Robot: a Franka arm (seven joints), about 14 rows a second.
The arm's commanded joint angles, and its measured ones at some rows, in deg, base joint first. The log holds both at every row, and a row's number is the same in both.
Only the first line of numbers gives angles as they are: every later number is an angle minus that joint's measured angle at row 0.
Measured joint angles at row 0:
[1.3, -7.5, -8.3, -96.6, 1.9, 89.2, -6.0]
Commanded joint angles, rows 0 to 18:
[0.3, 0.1, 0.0, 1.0, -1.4, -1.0, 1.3]
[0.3, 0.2, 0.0, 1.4, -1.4, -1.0, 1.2]
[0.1, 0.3, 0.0, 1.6, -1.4, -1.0, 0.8]
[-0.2, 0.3, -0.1, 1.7, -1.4, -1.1, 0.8]
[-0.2, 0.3, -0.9, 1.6, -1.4, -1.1, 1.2]
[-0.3, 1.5, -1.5, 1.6, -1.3, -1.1, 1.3]
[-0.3, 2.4, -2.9, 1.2, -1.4, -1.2, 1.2]
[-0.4, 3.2, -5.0, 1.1, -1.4, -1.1, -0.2]
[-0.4, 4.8, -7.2, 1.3, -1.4, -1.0, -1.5]
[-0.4, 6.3, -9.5, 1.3, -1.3, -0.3, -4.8]
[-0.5, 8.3, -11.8, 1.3, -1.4, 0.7, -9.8]
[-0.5, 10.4, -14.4, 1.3, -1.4, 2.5, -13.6]
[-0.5, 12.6, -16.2, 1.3, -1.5, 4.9, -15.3]
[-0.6, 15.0, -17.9, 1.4, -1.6, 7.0, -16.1]
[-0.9, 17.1, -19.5, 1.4, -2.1, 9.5, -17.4]
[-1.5, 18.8, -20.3, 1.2, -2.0, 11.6, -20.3]
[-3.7, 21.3, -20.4, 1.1, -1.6, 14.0, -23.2]
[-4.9, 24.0, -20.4, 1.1, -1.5, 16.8, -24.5]
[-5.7, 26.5, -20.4, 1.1, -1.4, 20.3, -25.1]
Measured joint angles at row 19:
[-4.2, 22.1, -20.2, 0.0, -0.8, 16.0, -23.0]
